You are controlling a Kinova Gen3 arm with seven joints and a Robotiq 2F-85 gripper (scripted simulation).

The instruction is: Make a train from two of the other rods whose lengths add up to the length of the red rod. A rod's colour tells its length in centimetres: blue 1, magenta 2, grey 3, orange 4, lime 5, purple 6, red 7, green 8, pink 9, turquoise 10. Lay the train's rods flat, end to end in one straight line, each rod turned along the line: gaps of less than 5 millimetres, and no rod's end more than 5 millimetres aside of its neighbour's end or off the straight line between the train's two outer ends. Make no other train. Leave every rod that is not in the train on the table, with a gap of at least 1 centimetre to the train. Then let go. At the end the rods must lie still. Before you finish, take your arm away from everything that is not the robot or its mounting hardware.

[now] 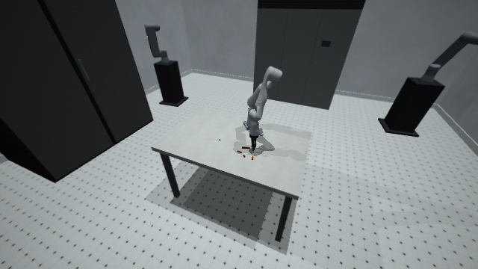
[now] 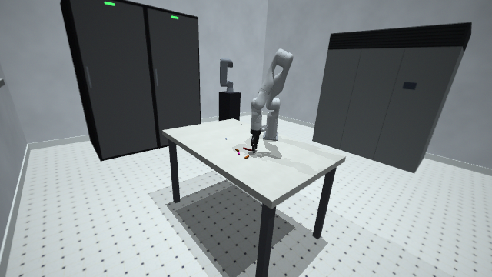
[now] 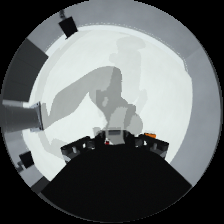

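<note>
Right now my hand is 30 mm above the grey rod. Also, from my hand: magenta rod 100 mm ahead, 50 mm to the right, 30 mm below; red rod 70 mm to the right, 30 mm below; tiny blue rod 40 mm behind, 330 mm to the right, 30 mm below.
</note>
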